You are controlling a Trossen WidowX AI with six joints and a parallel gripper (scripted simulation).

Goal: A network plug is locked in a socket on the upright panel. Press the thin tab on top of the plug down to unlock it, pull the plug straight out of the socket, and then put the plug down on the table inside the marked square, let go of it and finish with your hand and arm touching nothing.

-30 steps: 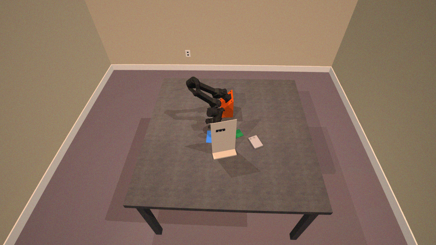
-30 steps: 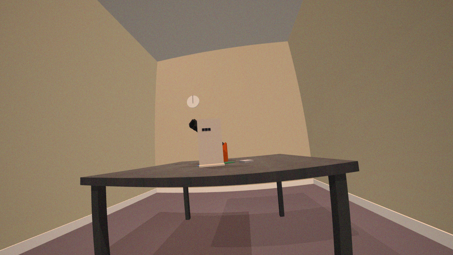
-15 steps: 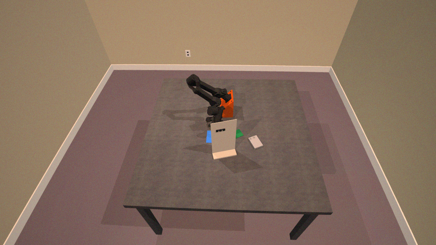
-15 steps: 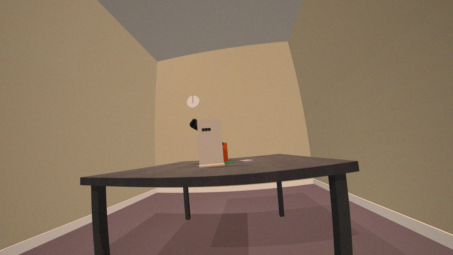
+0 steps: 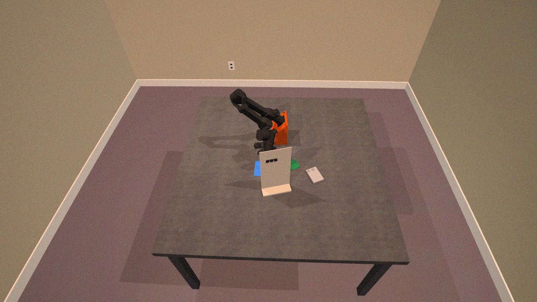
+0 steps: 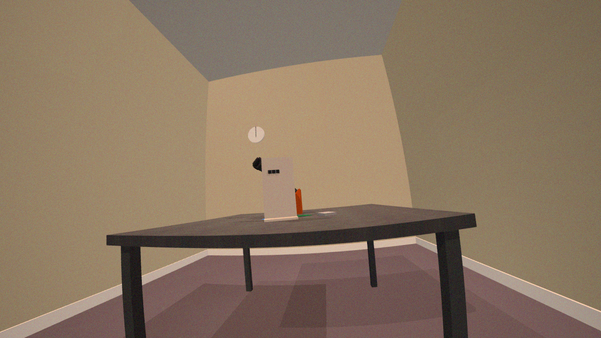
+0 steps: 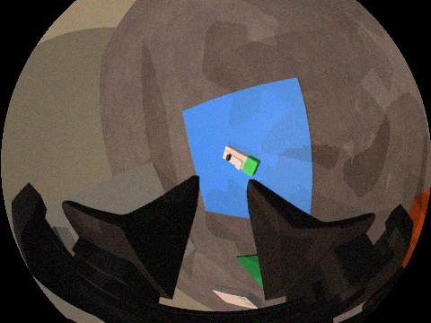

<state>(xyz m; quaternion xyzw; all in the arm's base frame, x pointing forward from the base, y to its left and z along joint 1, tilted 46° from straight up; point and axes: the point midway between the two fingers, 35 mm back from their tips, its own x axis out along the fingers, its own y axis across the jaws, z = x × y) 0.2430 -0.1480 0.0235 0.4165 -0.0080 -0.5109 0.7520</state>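
Right now my gripper tip is 30 mm above the green plug, 10 mm to the left of it and 10 mm short of it. The rest, counted from my gripper tip: beige panel 160 mm ahead, 110 mm above, 50 mm to the left; blue square 40 mm below, 10 mm ahead.
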